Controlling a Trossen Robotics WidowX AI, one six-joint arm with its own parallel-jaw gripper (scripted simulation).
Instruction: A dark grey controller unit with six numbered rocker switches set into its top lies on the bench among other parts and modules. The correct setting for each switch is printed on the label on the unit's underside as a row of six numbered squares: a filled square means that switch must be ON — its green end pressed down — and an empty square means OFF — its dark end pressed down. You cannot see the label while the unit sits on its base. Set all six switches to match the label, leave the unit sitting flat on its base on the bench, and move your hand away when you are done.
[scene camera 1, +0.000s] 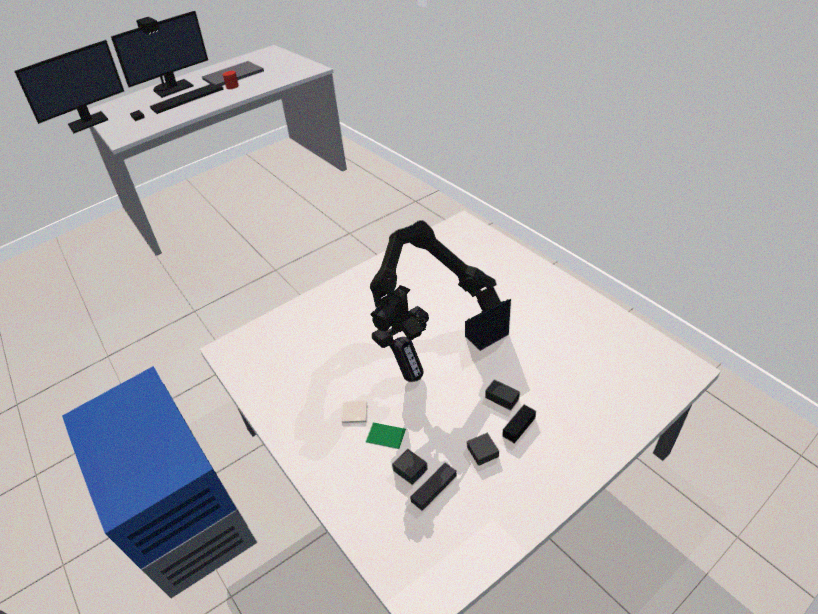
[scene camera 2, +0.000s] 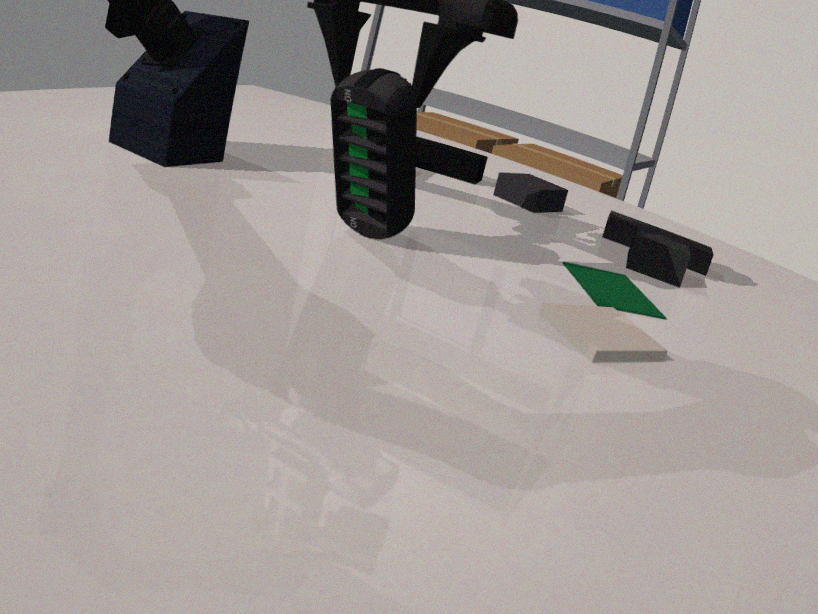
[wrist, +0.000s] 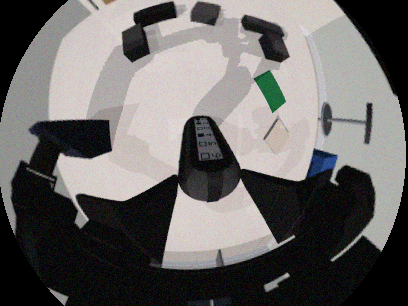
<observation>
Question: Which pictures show the gripper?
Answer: Scene camera 1, scene camera 2 and the wrist view: all of them.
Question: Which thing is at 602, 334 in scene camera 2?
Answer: A beige tile.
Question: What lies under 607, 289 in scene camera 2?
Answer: A green board.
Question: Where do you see the gripper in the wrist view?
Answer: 210, 176
</observation>
